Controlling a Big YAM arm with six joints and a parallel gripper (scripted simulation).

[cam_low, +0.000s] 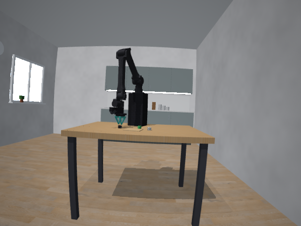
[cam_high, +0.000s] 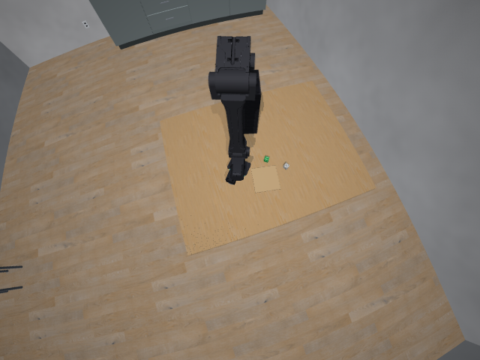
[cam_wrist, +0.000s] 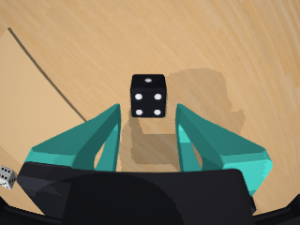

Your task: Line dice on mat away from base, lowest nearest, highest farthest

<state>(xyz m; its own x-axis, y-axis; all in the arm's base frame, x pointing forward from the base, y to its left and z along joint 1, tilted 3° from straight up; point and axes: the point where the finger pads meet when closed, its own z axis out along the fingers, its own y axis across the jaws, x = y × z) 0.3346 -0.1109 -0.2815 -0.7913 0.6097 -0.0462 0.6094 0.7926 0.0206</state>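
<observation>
The black die lies 3 cm below my hand. Round my hand: mat 6 cm ahead, 13 cm to the left, 4 cm below; green die 5 cm behind, 17 cm to the left, 3 cm below; white die 2 cm ahead, 26 cm to the left, 3 cm below.
</observation>
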